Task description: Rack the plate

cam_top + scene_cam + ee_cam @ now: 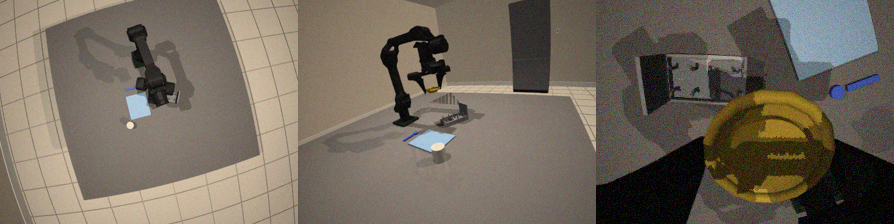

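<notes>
Right now the grey dish rack is 150 mm below my gripper tip, 80 mm to the left of it and 30 mm ahead of it. From my gripper tip the other things lie so: yellow plate 10 mm above; then blue spoon 170 mm below, 140 mm to the right, 30 mm behind; then light blue mat 170 mm below, 110 mm to the right, 80 mm ahead.
</notes>
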